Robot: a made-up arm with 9 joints.
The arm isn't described. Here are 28 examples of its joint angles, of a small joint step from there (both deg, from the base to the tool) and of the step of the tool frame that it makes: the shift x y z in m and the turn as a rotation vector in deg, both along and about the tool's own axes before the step.
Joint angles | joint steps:
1: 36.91 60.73 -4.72 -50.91 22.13 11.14 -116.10 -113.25 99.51 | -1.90 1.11 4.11 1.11 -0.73 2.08 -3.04 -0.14 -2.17
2: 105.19 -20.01 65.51 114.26 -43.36 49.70 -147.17 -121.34 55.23 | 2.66 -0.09 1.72 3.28 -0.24 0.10 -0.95 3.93 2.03
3: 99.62 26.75 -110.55 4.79 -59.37 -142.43 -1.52 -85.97 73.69 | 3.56 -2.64 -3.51 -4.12 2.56 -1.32 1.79 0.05 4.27
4: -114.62 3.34 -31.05 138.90 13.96 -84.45 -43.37 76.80 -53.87 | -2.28 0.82 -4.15 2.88 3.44 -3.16 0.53 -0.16 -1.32
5: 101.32 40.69 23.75 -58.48 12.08 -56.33 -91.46 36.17 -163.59 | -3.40 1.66 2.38 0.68 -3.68 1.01 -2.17 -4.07 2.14
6: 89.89 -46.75 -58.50 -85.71 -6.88 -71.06 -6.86 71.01 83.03 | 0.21 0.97 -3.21 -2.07 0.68 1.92 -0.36 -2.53 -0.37
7: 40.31 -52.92 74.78 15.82 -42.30 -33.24 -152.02 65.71 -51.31 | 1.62 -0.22 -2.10 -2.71 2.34 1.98 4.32 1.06 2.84
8: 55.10 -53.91 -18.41 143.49 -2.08 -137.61 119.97 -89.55 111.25 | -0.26 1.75 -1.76 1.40 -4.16 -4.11 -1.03 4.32 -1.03
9: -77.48 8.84 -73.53 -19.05 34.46 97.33 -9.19 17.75 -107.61 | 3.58 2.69 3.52 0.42 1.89 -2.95 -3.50 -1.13 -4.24
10: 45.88 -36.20 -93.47 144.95 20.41 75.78 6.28 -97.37 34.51 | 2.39 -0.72 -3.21 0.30 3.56 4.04 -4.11 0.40 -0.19
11: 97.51 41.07 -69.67 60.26 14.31 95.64 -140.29 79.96 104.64 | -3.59 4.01 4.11 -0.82 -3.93 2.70 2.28 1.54 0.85
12: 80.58 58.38 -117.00 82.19 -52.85 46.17 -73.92 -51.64 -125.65 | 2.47 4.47 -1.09 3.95 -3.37 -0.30 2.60 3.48 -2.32
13: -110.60 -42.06 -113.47 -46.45 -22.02 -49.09 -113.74 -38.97 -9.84 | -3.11 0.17 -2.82 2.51 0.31 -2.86 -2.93 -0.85 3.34
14: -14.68 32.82 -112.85 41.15 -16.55 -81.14 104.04 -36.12 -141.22 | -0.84 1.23 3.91 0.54 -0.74 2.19 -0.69 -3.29 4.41
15: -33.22 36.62 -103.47 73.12 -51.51 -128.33 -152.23 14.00 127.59 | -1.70 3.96 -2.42 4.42 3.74 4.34 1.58 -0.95 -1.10
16: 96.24 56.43 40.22 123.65 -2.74 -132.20 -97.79 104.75 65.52 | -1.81 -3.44 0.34 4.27 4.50 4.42 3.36 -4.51 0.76
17: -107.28 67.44 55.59 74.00 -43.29 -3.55 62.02 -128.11 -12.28 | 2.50 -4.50 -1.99 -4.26 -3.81 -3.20 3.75 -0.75 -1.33
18: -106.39 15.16 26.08 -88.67 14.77 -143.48 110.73 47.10 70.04 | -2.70 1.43 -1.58 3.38 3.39 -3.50 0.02 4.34 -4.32
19: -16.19 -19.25 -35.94 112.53 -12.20 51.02 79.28 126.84 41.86 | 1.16 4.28 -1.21 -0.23 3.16 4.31 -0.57 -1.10 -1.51
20: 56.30 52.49 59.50 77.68 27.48 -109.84 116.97 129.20 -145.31 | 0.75 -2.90 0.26 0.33 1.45 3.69 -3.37 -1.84 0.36
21: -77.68 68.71 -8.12 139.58 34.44 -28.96 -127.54 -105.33 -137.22 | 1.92 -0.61 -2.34 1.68 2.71 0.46 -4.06 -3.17 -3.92
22: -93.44 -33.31 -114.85 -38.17 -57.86 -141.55 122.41 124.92 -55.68 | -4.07 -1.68 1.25 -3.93 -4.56 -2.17 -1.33 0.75 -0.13
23: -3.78 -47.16 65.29 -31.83 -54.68 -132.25 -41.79 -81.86 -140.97 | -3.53 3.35 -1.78 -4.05 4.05 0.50 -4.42 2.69 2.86
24: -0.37 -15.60 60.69 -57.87 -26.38 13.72 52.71 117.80 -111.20 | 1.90 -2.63 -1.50 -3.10 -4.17 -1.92 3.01 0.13 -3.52
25: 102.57 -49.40 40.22 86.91 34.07 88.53 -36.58 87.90 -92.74 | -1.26 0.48 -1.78 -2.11 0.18 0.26 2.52 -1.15 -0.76
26: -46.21 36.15 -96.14 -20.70 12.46 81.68 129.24 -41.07 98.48 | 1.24 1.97 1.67 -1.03 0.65 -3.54 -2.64 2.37 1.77
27: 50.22 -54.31 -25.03 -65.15 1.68 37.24 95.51 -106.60 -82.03 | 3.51 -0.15 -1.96 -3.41 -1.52 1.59 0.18 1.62 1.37
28: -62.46 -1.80 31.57 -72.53 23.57 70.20 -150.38 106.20 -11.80 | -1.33 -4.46 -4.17 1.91 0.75 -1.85 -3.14 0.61 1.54
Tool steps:
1: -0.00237 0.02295 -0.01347 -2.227 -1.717 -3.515
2: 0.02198 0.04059 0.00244 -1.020 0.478 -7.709
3: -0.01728 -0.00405 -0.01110 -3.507 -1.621 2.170
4: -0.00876 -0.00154 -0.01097 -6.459 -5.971 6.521
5: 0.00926 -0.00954 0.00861 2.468 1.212 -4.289
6: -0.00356 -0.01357 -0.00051 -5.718 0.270 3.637
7: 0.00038 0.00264 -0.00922 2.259 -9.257 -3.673
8: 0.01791 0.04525 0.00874 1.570 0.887 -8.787
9: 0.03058 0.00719 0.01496 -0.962 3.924 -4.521
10: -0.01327 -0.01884 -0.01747 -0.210 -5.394 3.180
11: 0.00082 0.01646 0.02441 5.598 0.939 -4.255
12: -0.02661 0.00048 0.00807 -1.187 -1.512 2.635
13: 0.01530 0.01694 -0.01241 -1.075 -8.625 -4.597
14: 0.00733 -0.01306 -0.00216 6.944 -1.804 -7.703
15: -0.01770 -0.00097 -0.04956 -11.543 -4.643 2.550
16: 0.01098 0.03855 -0.03156 4.721 -10.237 -8.141
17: -0.02100 -0.04499 0.01679 -2.477 6.054 13.757
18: 0.02665 0.02955 0.02055 -4.780 5.657 -8.747
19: -0.00790 -0.02331 0.02594 -1.799 3.371 5.607
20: 0.01527 0.00163 0.01161 2.216 4.115 -4.612
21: -0.01213 -0.02397 0.00636 6.117 -0.683 0.753
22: 0.02391 -0.01942 0.03864 4.762 9.772 3.825
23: 0.02535 0.03620 -0.01423 -5.495 0.271 -4.915
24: -0.01098 0.01924 -0.01280 -8.251 -3.783 -3.681
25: 0.00190 0.00455 -0.00417 -0.183 -3.162 -3.188
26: 0.00520 0.02535 0.01309 2.923 0.645 -6.243
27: -0.01354 -0.00384 -0.01329 -6.283 2.540 4.795
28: 0.00259 -0.01437 0.01671 1.174 2.605 0.546
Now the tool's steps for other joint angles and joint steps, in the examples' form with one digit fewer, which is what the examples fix.
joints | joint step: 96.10 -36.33 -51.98 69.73 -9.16 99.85 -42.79 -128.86 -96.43 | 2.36 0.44 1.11 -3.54 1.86 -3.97 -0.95 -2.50 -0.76
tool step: 0.0082 -0.0060 0.0167 4.09 5.00 1.03
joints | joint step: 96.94 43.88 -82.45 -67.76 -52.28 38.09 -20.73 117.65 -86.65 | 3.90 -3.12 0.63 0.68 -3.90 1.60 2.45 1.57 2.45
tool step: -0.0289 -0.0040 -0.0104 -0.35 -7.97 4.77
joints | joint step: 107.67 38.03 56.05 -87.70 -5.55 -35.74 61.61 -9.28 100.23 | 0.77 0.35 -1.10 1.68 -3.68 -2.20 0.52 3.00 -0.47
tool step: -0.0004 0.0242 -0.0118 -2.46 -0.10 -3.15
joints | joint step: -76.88 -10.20 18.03 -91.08 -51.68 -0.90 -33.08 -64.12 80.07 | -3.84 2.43 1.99 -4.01 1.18 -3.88 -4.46 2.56 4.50
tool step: 0.0115 0.0386 -0.0300 0.16 -7.36 -9.01
